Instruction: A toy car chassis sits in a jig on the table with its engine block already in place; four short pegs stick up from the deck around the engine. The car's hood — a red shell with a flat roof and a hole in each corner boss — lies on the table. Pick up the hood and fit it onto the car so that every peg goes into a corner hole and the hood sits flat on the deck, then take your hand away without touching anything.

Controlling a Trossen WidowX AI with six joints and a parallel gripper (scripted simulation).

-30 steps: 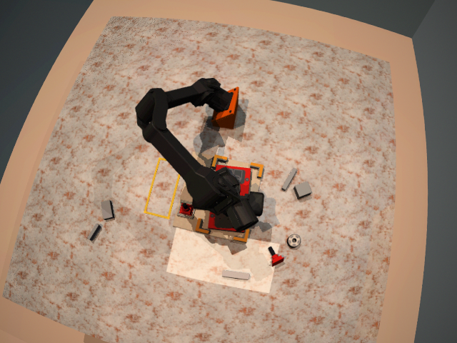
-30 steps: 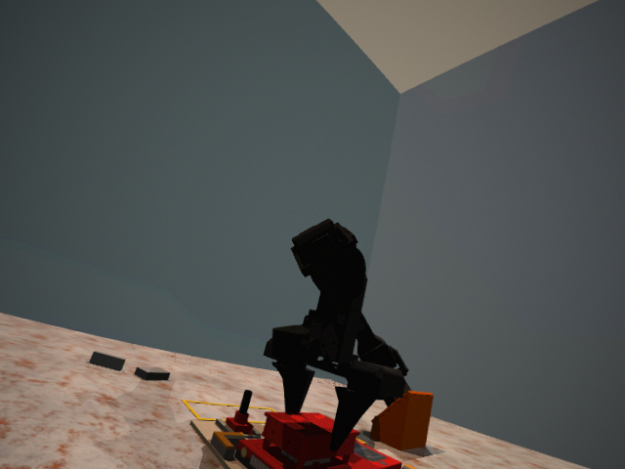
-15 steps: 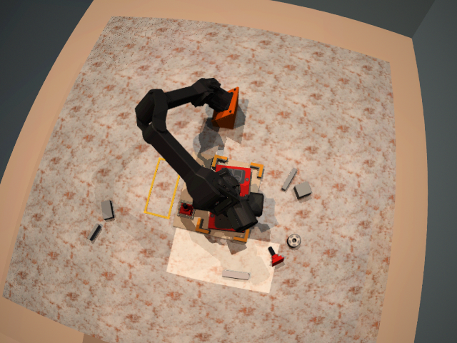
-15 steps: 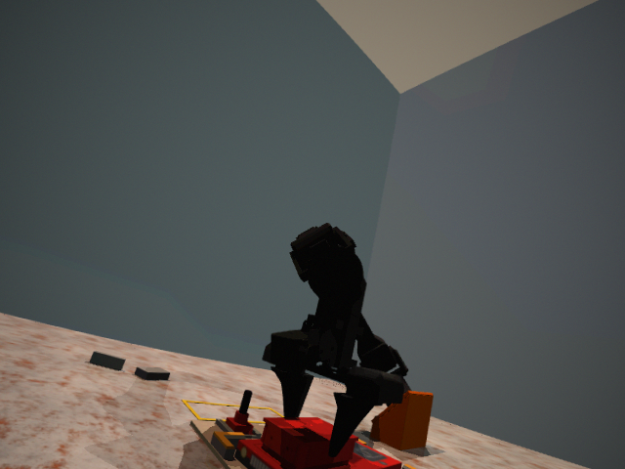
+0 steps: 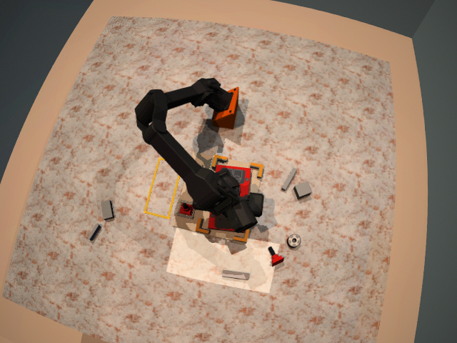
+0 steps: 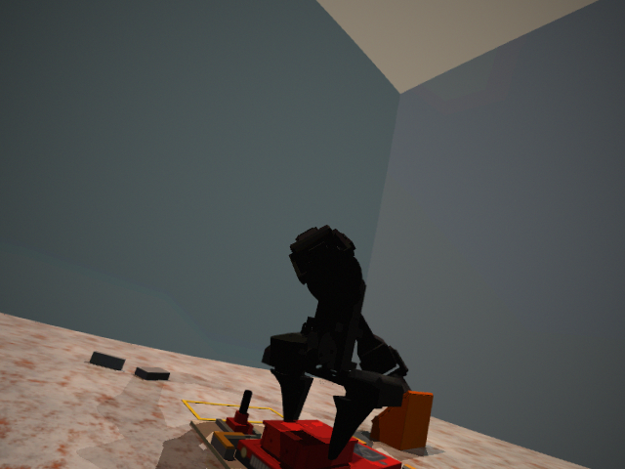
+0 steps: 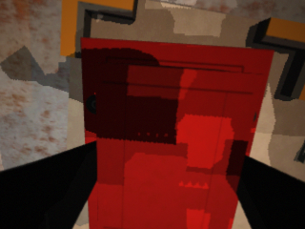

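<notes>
Right now the red hood is 10 mm above my gripper tip. The rest, counted from my gripper tip: grey engine block: 10 mm to the left, 10 mm below.
</notes>
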